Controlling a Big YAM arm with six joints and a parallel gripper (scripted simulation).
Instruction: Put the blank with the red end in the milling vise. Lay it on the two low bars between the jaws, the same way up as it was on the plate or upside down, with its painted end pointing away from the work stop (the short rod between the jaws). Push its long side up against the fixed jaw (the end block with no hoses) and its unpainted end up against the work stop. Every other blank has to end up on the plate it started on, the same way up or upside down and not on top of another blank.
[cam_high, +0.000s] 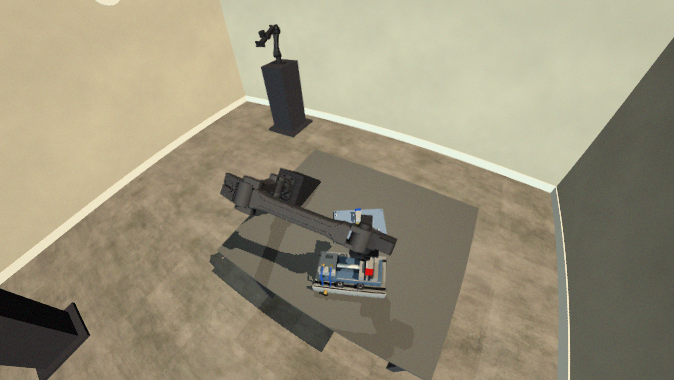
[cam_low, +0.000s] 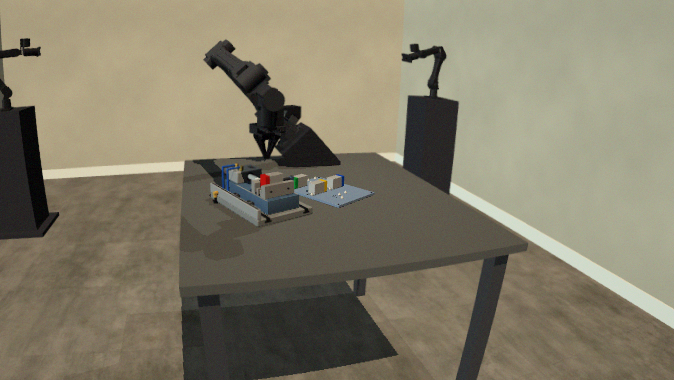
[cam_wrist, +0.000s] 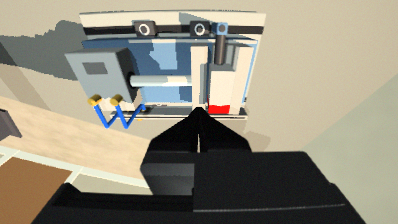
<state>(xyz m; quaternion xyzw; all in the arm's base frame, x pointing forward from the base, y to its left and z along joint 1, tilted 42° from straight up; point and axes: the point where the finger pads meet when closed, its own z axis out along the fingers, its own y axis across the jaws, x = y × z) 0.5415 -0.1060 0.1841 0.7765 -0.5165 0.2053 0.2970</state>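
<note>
Right now my hand is 30 mm short of the grey bar with red end, 10 mm to the right of it and 70 mm above it. The rest, counted from my hand: fixed jaw 50 mm ahead, 20 mm to the left, 90 mm below; moving jaw 90 mm below; work stop rod 60 mm to the left, 70 mm below.
</note>
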